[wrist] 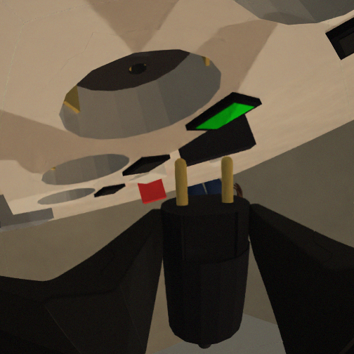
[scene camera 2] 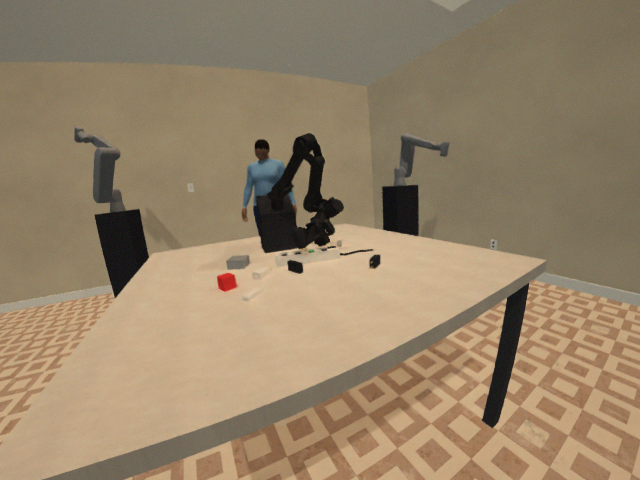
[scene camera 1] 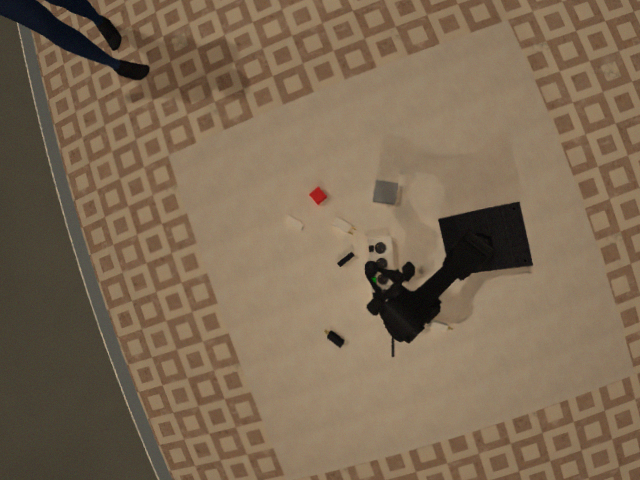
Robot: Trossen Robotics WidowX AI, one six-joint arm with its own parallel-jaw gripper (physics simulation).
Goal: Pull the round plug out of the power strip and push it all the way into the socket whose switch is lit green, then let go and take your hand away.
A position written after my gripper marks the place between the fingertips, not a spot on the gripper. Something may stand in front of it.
Note:
In view: my gripper (scene camera 1: 370, 271), a black block (wrist: 236, 136), a round black plug (wrist: 205, 256) and a white power strip (scene camera 2: 324, 253).
My gripper is seen too in the wrist view (wrist: 205, 216) and in scene camera 2 (scene camera 2: 302, 245).

